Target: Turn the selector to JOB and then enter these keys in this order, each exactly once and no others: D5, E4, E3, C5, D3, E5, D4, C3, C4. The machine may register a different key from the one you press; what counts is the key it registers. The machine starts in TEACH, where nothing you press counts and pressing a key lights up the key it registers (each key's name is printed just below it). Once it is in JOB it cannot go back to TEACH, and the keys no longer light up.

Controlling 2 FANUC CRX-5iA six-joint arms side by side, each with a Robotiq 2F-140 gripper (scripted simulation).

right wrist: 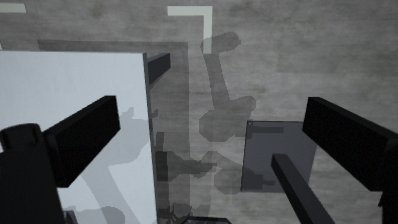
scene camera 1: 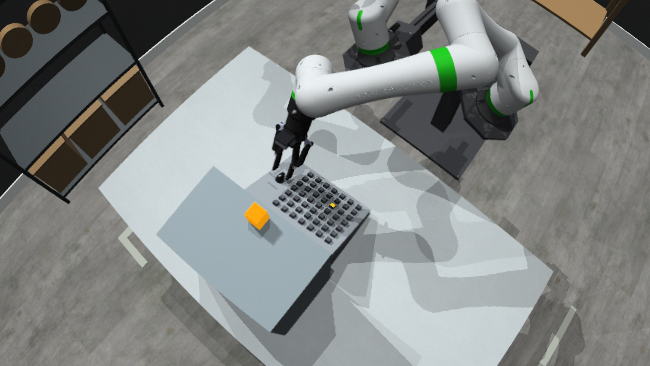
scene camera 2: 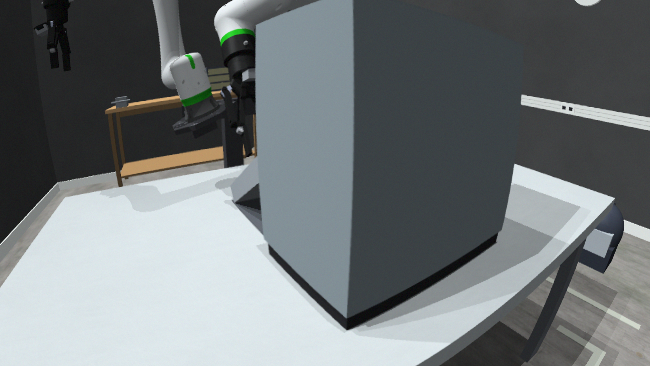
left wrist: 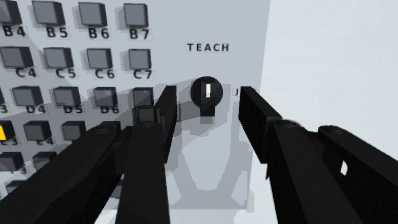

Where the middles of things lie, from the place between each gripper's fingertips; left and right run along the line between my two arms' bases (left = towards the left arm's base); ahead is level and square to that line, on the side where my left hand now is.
I see my left gripper 4 cm above the black selector knob (left wrist: 206, 92), 3 cm short of it and 1 cm to the left of it. The rest, counted from my left hand: sloped key panel (scene camera 1: 266, 189): 10 cm to the left, 9 cm below, 7 cm ahead.
The black selector knob lies 730 mm ahead of my right hand (scene camera 2: 61, 69), 440 mm to the left of it and 310 mm below it. From my right hand the other things lie so: sloped key panel 770 mm ahead, 550 mm to the left, 360 mm below.
